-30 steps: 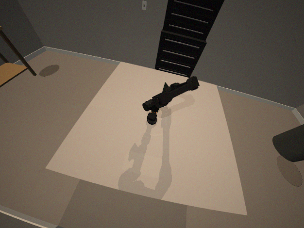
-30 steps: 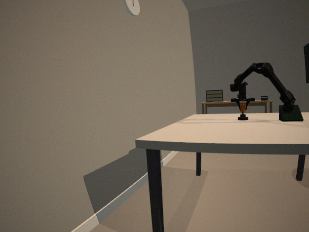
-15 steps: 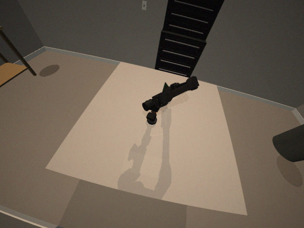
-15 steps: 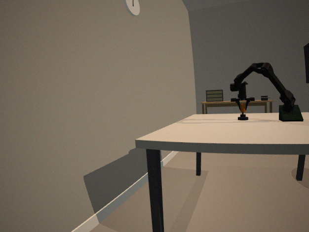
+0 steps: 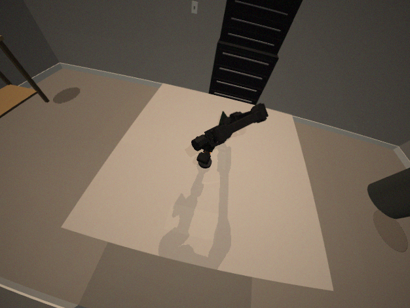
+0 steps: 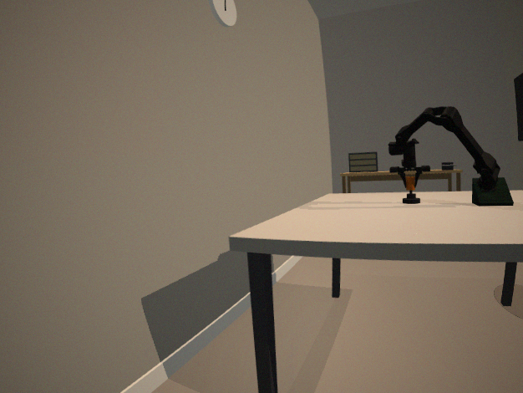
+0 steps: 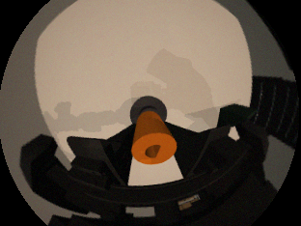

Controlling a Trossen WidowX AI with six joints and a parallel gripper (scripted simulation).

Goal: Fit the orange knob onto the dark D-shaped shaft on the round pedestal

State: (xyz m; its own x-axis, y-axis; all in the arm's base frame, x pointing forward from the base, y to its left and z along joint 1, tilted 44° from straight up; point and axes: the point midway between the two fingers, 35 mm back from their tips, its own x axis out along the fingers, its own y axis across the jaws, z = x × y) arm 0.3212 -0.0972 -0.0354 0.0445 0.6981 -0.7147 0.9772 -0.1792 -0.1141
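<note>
My gripper tip is 2 cm below the orange knob. Also, from my gripper tip: dark round pedestal: 4 cm below.
</note>
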